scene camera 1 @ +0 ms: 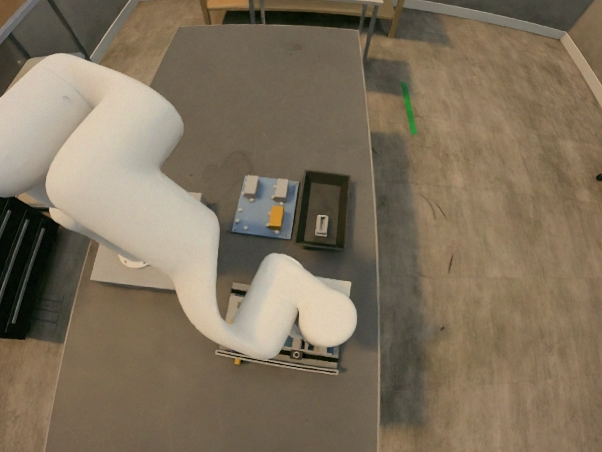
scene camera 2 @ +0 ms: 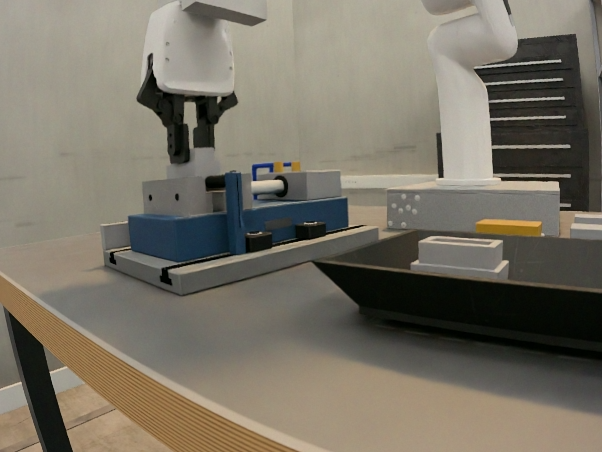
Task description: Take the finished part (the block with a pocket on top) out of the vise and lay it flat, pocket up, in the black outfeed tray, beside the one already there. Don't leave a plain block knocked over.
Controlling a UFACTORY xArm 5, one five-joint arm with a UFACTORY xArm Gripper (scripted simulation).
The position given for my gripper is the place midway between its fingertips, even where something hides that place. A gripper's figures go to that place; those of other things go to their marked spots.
Scene:
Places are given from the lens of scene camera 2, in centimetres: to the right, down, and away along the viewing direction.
my gripper (scene camera 2: pixel 192 161): -12, -7, 42
orange block (scene camera 2: pixel 528 228): 20, 0, 31

